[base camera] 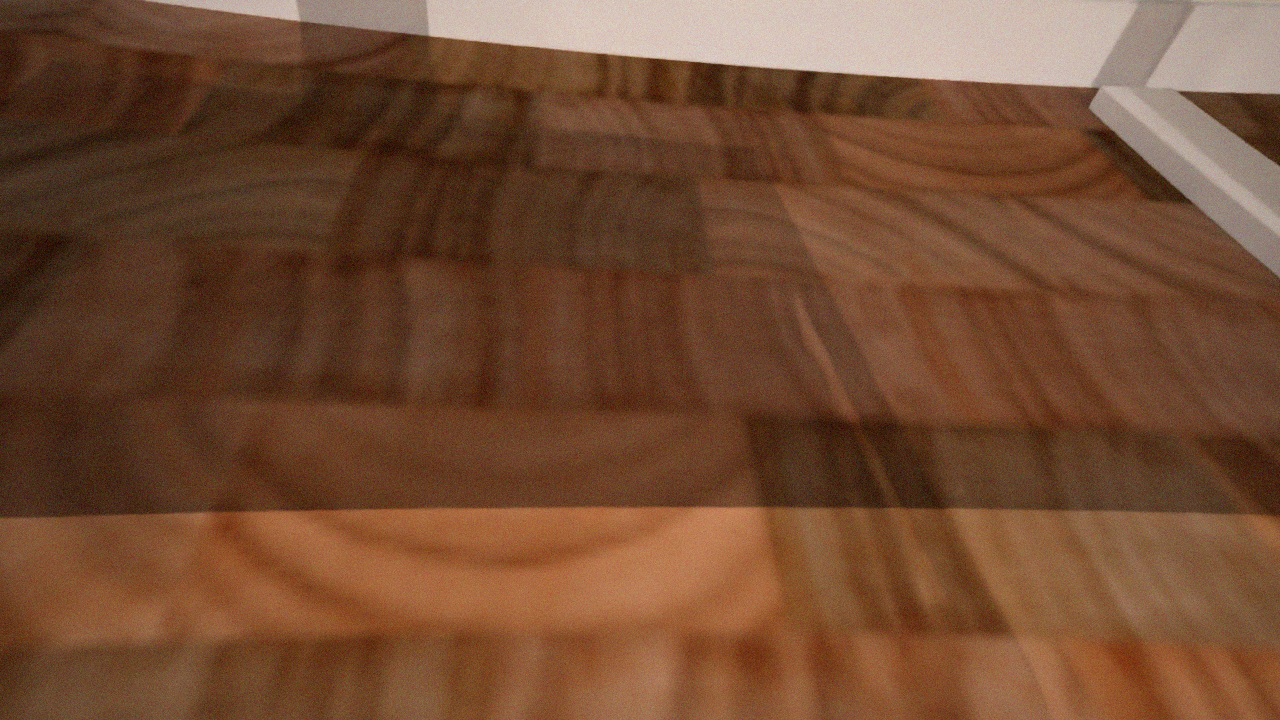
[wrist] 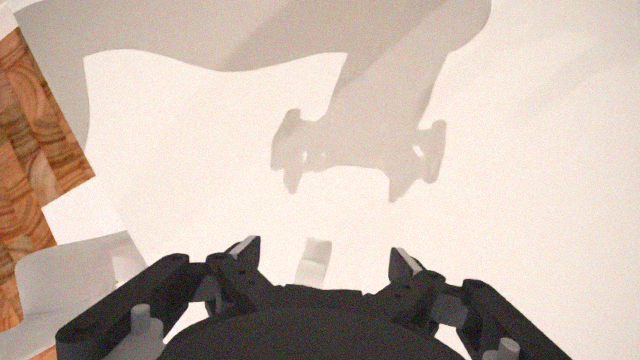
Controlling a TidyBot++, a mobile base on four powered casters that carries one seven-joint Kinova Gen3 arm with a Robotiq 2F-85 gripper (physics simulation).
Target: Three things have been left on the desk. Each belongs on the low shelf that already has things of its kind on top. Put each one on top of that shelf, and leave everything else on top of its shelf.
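Frame: origin at the arm's base, x ahead, y left, z up, level; metres.
Seen in the pictures: gripper, fingertip midpoint: point(wrist: 324, 255).
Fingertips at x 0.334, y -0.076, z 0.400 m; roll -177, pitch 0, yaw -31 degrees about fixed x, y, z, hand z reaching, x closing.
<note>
A point is followed by its place in that frame.
In the wrist view my gripper point(wrist: 324, 255) {x 0.334, y -0.076, z 0.400 m} is open, with its two dark fingers wide apart and nothing held between them. A small pale block point(wrist: 312, 265) {x 0.313, y -0.093, z 0.352 m} shows low in the view, between the fingertips in the picture. It stands out faintly against the white surface point(wrist: 200, 150) {x 0.256, y 0.052, z 0.324 m} below, and its lower end is hidden behind the gripper body. How far it is below the fingers I cannot tell. The gripper does not show in the base camera view. No low shelf can be made out for certain in either view.
Wooden floor point(base camera: 537, 340) {x 0.474, y 0.034, z -0.396 m} point(wrist: 35, 125) {x -0.747, y 0.794, z -0.396 m} shows in both views. In the base camera view a white panel point(base camera: 716, 31) {x 0.953, y -0.110, z -0.362 m} crosses the top and a pale bar point(base camera: 1199, 161) lies at the right. A rounded grey-white piece point(wrist: 65, 275) is at the wrist view's lower left.
</note>
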